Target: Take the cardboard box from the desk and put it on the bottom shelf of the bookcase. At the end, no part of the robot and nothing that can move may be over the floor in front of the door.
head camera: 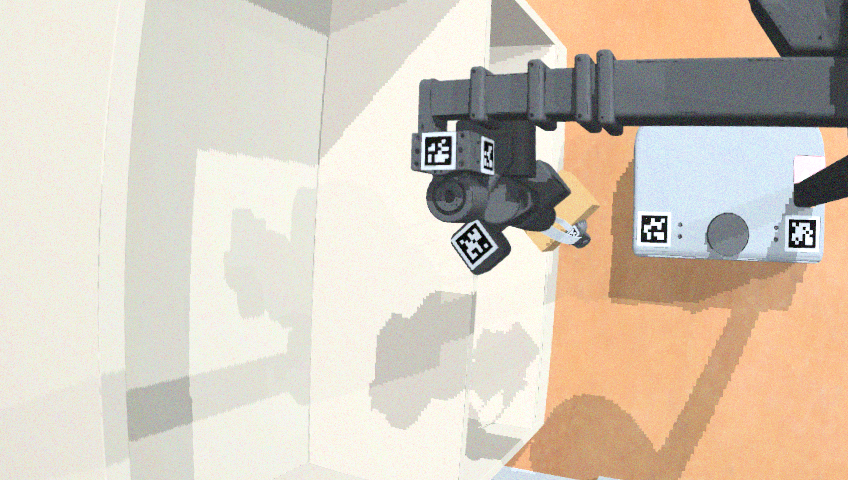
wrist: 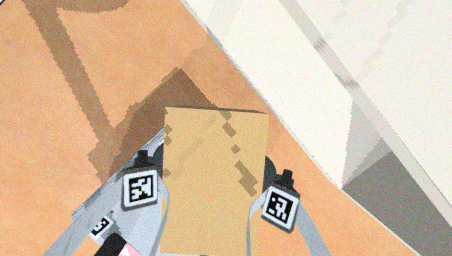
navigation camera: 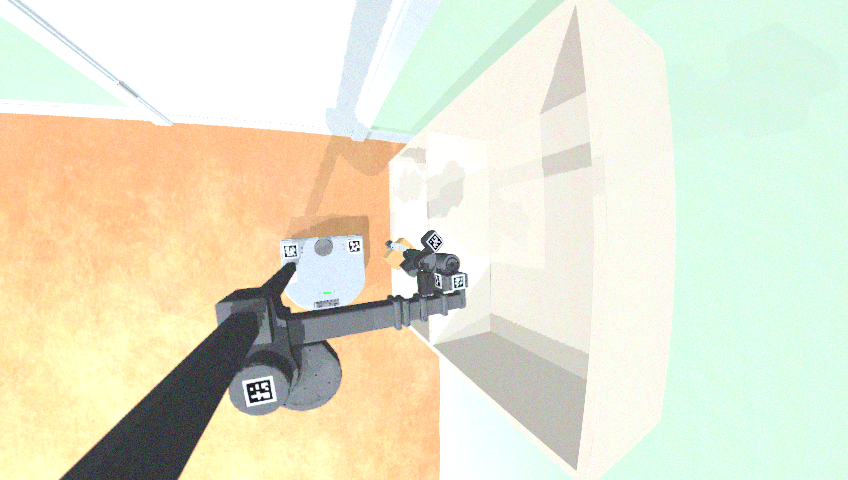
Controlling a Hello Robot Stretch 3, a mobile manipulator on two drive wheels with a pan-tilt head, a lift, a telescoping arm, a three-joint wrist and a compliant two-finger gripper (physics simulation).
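Frame: origin at the robot's base, x ahead, y left, z up, level; millimetres.
Seen in the pictures: gripper, fingertip midpoint: (head camera: 562,210) (wrist: 215,164) (navigation camera: 396,253); robot's base, link origin: (head camera: 725,232) (navigation camera: 322,246).
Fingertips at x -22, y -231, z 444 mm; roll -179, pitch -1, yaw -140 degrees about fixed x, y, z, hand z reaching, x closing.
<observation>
Offsets run from my fingertips to a thing's top centre. "spot": to the spot under its first point. Level surfaces: height alone.
The cardboard box {dz +52, dx +2, dy -1 mm} (head camera: 578,193) (navigation camera: 393,258) (wrist: 215,175) is tan and sits between the fingers of my gripper (head camera: 562,220) (navigation camera: 397,251) (wrist: 215,164), which is shut on it. A finger presses each side of it in the wrist view. There the box is seen over the orange floor, beside the bookcase's front edge. The pale bookcase {spot: dz +606, dx +35, dy -109 mm} (head camera: 113,237) (navigation camera: 630,237) fills the left of the head view and the right of the navigation view. Its lowest shelf {dz -344 mm} (head camera: 517,410) (navigation camera: 399,217) shows as a strip nearest the floor. My wrist overlaps the bookcase front in the head view.
My base (head camera: 714,172) (navigation camera: 330,270) stands on the orange floor in front of the bookcase. The telescoping arm (head camera: 714,92) (navigation camera: 351,321) reaches from the mast toward the bookcase. A white door (navigation camera: 255,53) is at the top of the navigation view, beyond the base.
</observation>
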